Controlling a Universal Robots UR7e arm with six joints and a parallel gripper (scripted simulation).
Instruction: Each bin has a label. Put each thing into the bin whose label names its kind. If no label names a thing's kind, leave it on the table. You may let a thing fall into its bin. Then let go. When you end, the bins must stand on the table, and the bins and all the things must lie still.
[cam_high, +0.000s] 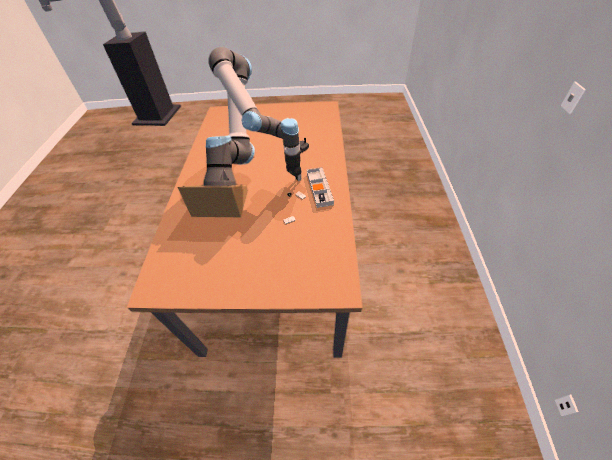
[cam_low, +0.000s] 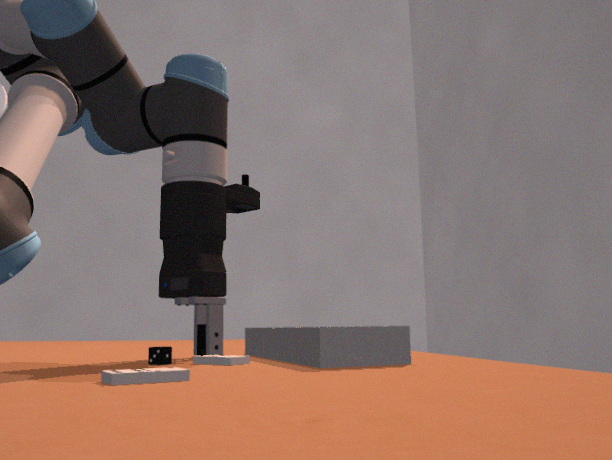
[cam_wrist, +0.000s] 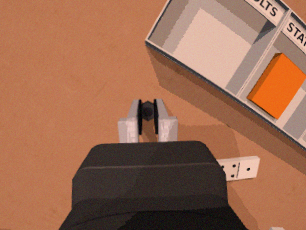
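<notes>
My hand is 12 cm short of the grey bin tray and 6 cm to the left of it. Round my hand: small black piece 2 cm below; orange domino 11 cm ahead, 6 cm to the right, 1 cm below; black die 2 cm behind, 12 cm to the right, 1 cm below.
</notes>
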